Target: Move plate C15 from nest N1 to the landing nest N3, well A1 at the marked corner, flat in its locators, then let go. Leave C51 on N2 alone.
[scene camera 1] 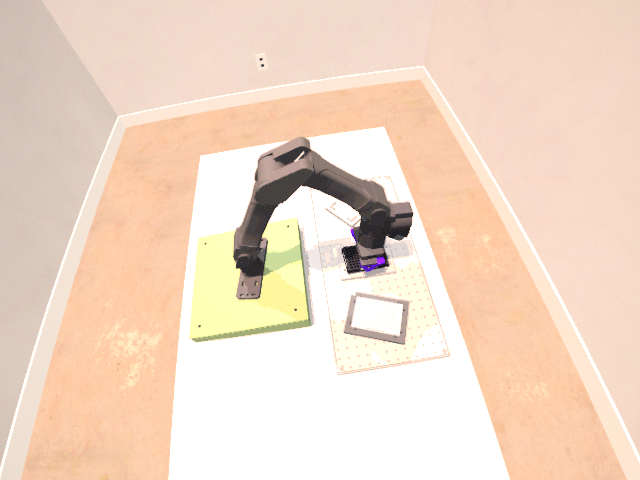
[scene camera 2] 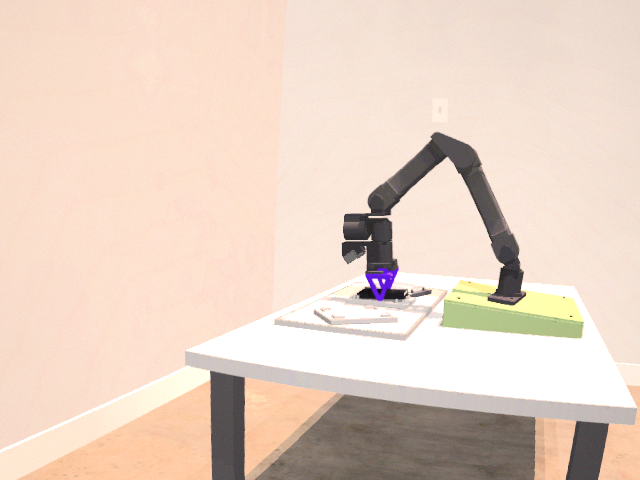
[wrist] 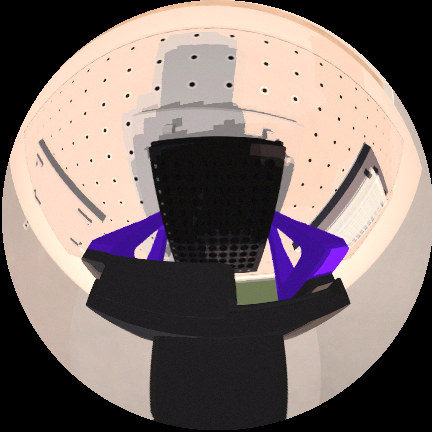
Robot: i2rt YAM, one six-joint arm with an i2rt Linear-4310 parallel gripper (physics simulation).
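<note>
The black plate C15 (scene camera 1: 351,259) (scene camera 2: 395,293) (wrist: 217,190) looks level, at or very slightly above the middle white nest (scene camera 1: 368,275) (scene camera 2: 400,302). My gripper (scene camera 1: 364,252) (scene camera 2: 379,296) (wrist: 217,214) points down, its purple fingers shut on the plate's two sides. Full seating in the locators and the well A1 corner cannot be made out. The white plate C51 (scene camera 1: 377,315) (wrist: 362,207) lies in the dark grey nest N2 (scene camera 1: 374,337) (scene camera 2: 421,292). Another white nest (scene camera 1: 342,212) (scene camera 2: 361,319) (wrist: 62,210) is empty and turned at an angle. No label shows which white nest is N1 or N3.
The nests stand on a perforated board (scene camera 1: 426,330) (scene camera 2: 289,321) on the white table (scene camera 1: 258,403) (scene camera 2: 465,361). The arm's base is on a yellow-green block (scene camera 1: 222,304) (scene camera 2: 511,322) beside the board. The arm arches over the gap between them.
</note>
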